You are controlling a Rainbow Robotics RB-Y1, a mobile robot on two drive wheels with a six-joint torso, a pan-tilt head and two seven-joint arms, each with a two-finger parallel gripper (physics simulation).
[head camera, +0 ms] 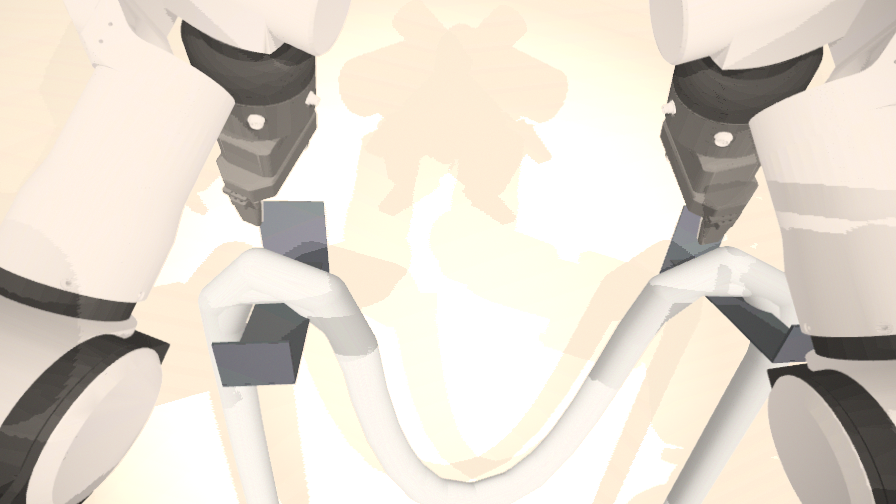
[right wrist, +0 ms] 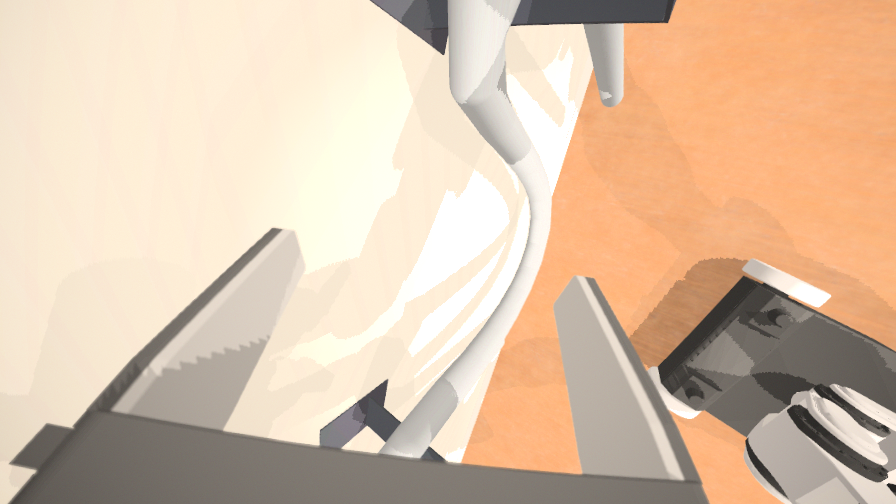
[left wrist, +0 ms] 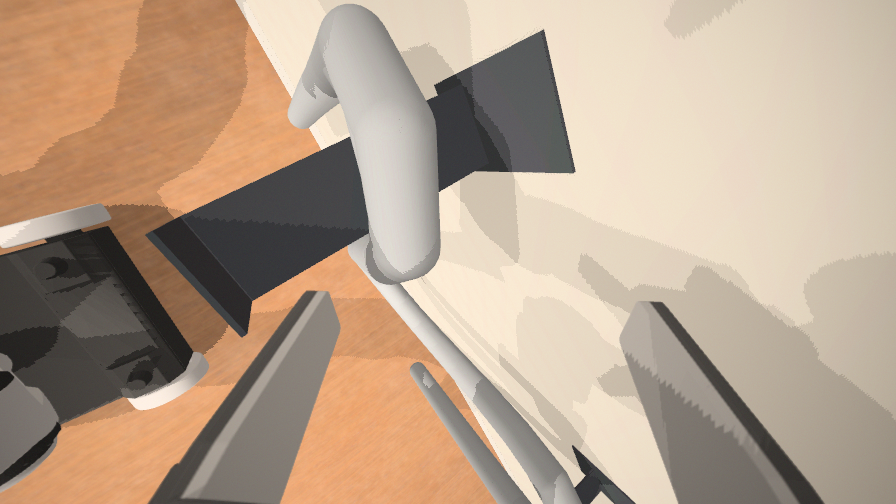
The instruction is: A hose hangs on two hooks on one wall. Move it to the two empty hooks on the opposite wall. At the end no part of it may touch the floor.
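Note:
A white hose (head camera: 438,457) hangs on two dark grey hooks on the cream wall, sagging between them. It drapes over the left hook (head camera: 275,313) and the right hook (head camera: 745,307), with an end hanging down outside each. My left gripper (head camera: 247,210) is open and empty just above the left hook. My right gripper (head camera: 714,231) is open and empty just above the right hook. In the left wrist view the hose (left wrist: 388,150) bends over the hook (left wrist: 325,200) beyond my open fingers (left wrist: 482,376). In the right wrist view the hose (right wrist: 501,206) runs between my open fingers (right wrist: 426,263).
The cream wall (left wrist: 689,156) is close in front of both arms. The orange wooden floor (right wrist: 720,137) lies below, and the robot's base (left wrist: 81,313) shows on it. My arms fill both sides of the head view.

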